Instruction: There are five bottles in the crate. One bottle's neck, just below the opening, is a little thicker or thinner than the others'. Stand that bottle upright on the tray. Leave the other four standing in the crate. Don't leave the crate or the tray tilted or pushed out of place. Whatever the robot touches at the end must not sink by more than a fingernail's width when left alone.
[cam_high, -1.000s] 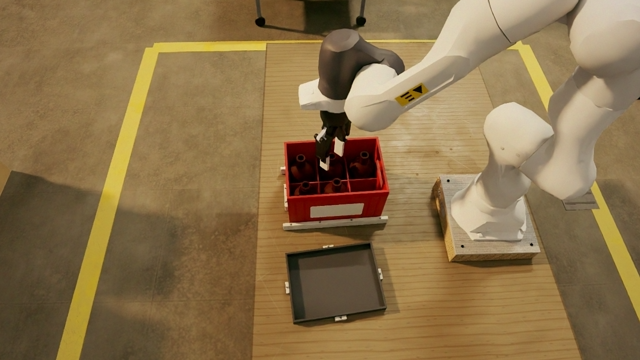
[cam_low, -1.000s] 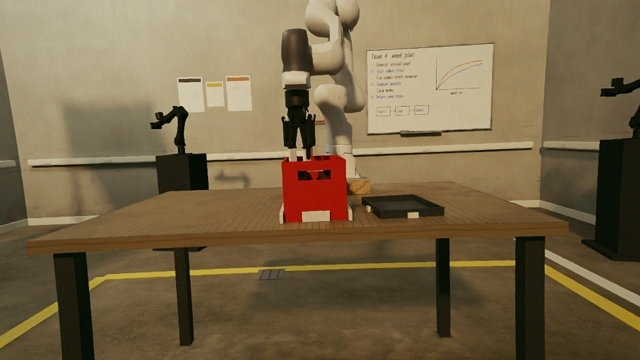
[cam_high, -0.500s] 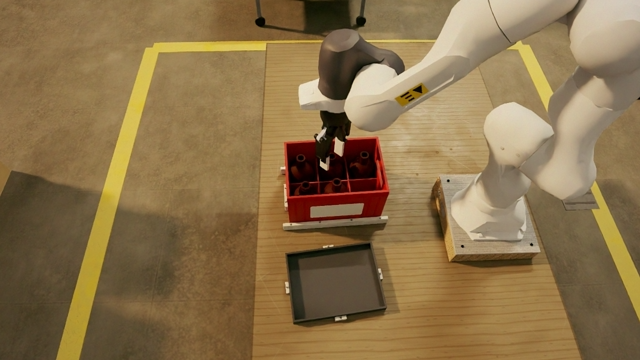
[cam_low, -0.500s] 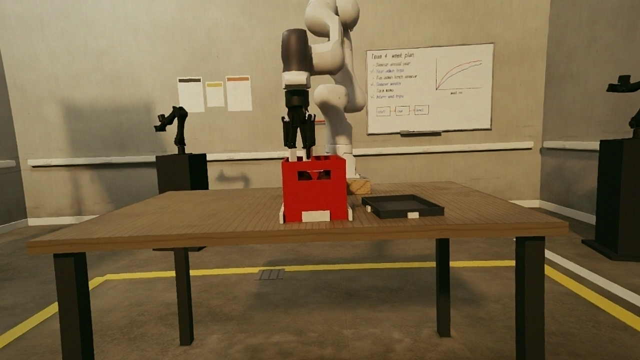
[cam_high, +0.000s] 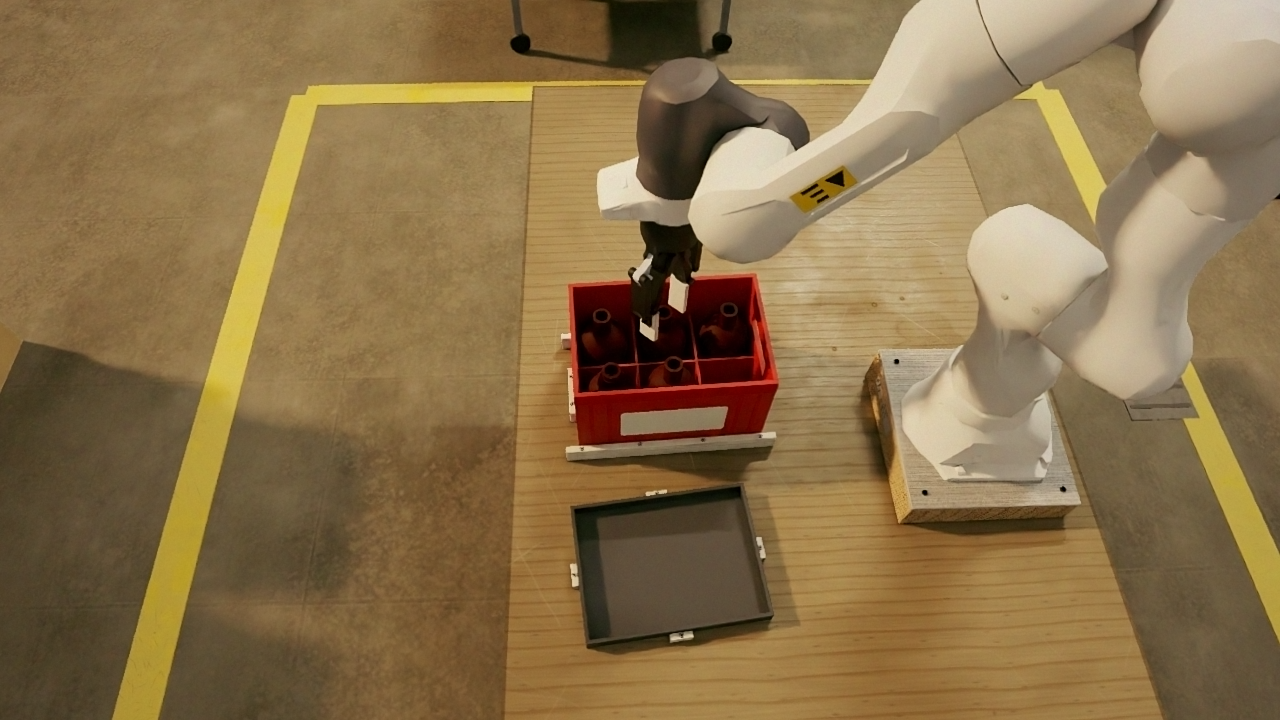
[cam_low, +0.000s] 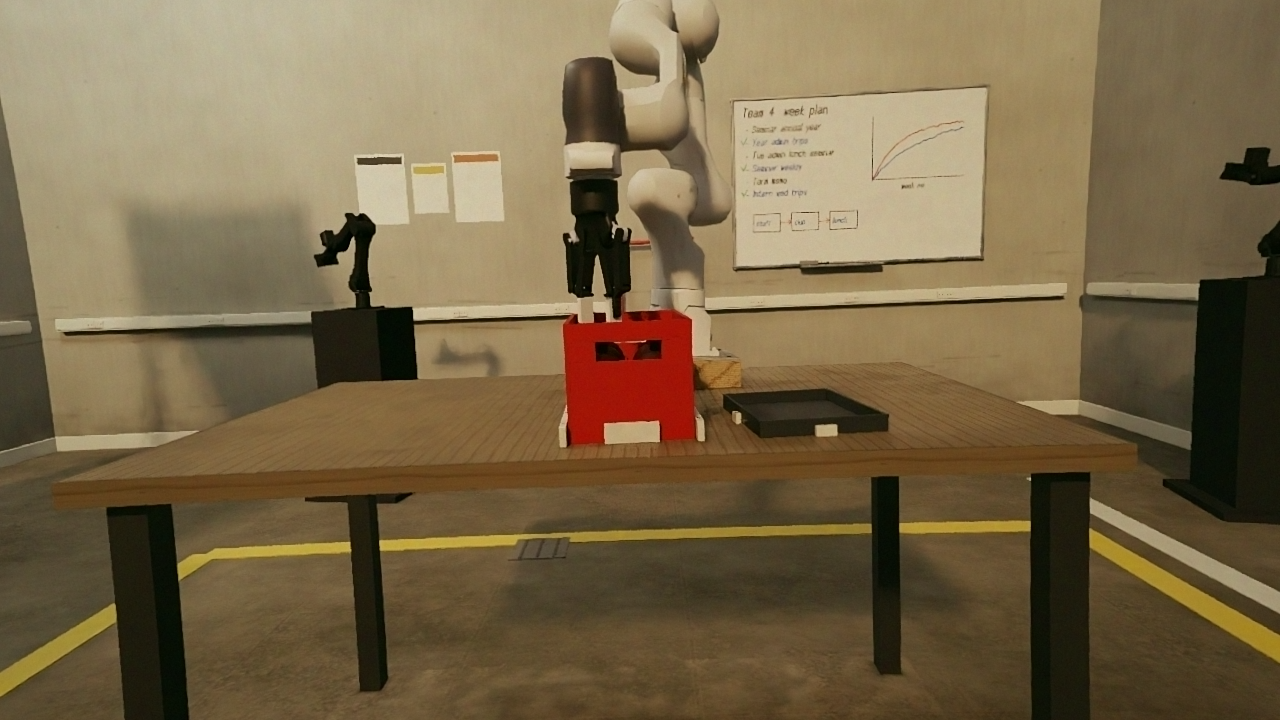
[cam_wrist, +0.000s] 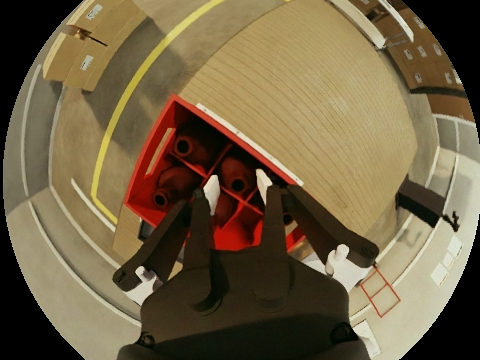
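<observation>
Right now my hand is 30 mm past the glass bottle, 80 mm to the right of it and 80 mm above it. From my hand the other things lie so: crate (10 mm behind, 40 mm to the left, 90 mm below); dark tray (60 mm behind, 310 mm to the left, 160 mm below).
</observation>
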